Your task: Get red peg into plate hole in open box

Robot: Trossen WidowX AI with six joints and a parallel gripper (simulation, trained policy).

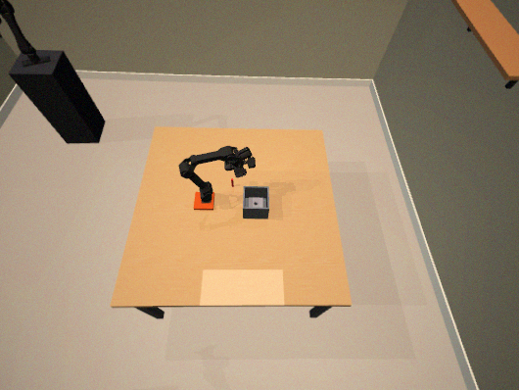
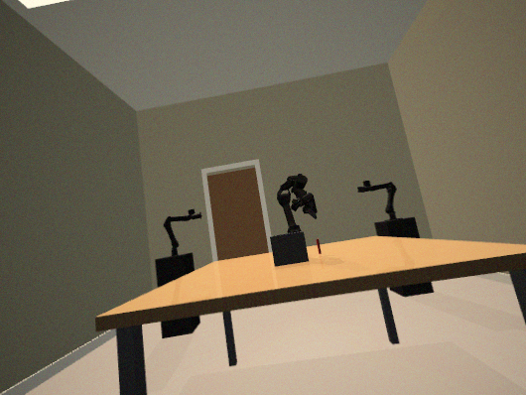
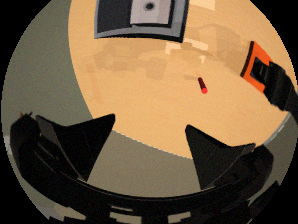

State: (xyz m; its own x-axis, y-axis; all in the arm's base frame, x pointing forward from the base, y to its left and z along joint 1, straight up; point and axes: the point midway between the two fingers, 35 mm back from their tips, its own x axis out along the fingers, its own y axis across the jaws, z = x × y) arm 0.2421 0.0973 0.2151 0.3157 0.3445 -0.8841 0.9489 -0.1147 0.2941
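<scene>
Right now the red peg is 8 cm behind my gripper tip and 17 cm below it. Round my gripper tip: plate 7 cm ahead, 18 cm to the right, 16 cm below.
</scene>
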